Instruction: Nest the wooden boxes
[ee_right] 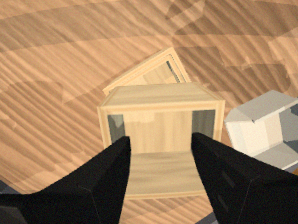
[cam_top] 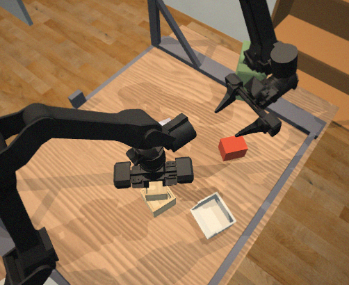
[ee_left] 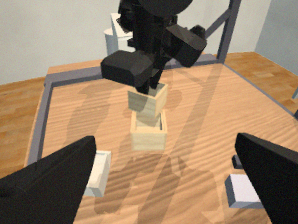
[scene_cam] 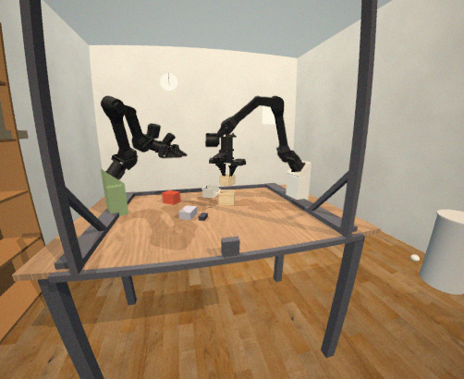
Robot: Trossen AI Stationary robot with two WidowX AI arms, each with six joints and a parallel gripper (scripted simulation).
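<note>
The small tan wooden box is 5 cm below my right hand. Round my right hand: white box 15 cm ahead, 6 cm to the left, 14 cm below; then small dark block 18 cm behind, 14 cm to the left, 16 cm below; then medium tan wooden box 15 cm below.
</note>
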